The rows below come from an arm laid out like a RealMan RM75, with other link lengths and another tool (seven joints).
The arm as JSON. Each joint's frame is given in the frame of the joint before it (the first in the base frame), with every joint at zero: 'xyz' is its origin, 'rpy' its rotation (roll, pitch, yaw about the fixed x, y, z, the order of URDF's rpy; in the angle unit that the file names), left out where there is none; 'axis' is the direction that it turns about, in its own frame. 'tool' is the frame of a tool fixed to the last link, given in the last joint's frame.
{
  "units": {
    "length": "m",
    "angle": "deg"
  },
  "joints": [
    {
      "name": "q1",
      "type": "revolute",
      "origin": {
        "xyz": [
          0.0,
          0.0,
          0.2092
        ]
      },
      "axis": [
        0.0,
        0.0,
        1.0
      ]
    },
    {
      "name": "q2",
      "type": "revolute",
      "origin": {
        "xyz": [
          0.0,
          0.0,
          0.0
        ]
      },
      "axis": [
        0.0,
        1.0,
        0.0
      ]
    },
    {
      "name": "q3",
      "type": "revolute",
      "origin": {
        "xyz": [
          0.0,
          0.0,
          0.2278
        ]
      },
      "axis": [
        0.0,
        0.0,
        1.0
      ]
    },
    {
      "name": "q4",
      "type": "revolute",
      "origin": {
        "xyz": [
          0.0,
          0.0,
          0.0
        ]
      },
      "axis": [
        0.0,
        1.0,
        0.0
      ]
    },
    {
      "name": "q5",
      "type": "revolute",
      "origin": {
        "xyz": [
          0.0,
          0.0,
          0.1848
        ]
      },
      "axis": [
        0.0,
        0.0,
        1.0
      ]
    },
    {
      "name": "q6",
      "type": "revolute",
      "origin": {
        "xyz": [
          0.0,
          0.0,
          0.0
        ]
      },
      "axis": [
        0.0,
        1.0,
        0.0
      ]
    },
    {
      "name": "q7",
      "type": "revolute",
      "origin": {
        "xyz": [
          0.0,
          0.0,
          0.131
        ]
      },
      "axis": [
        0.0,
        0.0,
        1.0
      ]
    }
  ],
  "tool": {
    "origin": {
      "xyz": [
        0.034,
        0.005,
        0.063
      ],
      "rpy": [
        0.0,
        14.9,
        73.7
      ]
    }
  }
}
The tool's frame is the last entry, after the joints.
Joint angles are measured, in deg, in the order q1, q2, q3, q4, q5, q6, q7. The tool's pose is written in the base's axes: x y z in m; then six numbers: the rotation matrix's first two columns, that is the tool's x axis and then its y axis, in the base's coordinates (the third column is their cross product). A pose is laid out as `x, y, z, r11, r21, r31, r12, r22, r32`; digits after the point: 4 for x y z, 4 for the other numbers.
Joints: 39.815 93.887 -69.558 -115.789 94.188 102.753 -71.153
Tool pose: 0.0223, 0.2519, 0.0635, 0.8815, -0.4536, 0.1309, -0.4556, -0.8901, -0.0164
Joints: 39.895 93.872 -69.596 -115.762 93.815 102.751 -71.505
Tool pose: 0.0225, 0.2532, 0.0637, 0.8833, -0.4501, 0.1314, -0.4512, -0.8921, -0.0231
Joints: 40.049 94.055 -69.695 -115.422 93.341 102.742 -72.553
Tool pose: 0.0223, 0.2553, 0.0632, 0.8886, -0.4395, 0.1312, -0.4399, -0.8976, -0.0275
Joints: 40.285 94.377 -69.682 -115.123 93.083 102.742 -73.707
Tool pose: 0.0210, 0.2567, 0.0625, 0.8965, -0.4239, 0.1287, -0.4240, -0.9052, -0.0275
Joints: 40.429 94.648 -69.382 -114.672 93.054 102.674 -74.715
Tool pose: 0.0194, 0.2583, 0.0627, 0.9026, -0.4133, 0.1207, -0.4133, -0.9102, -0.0255
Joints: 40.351 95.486 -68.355 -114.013 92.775 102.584 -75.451
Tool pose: 0.0177, 0.2613, 0.0636, 0.9040, -0.4164, 0.0964, -0.4163, -0.9089, -0.0222
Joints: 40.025 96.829 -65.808 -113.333 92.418 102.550 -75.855
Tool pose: 0.0151, 0.2663, 0.0680, 0.9002, -0.4332, 0.0454, -0.4326, -0.9013, -0.0217
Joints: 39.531 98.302 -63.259 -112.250 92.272 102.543 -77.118
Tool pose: 0.0136, 0.2714, 0.0721, 0.8963, -0.4435, -0.0062, -0.4435, -0.8961, -0.0156
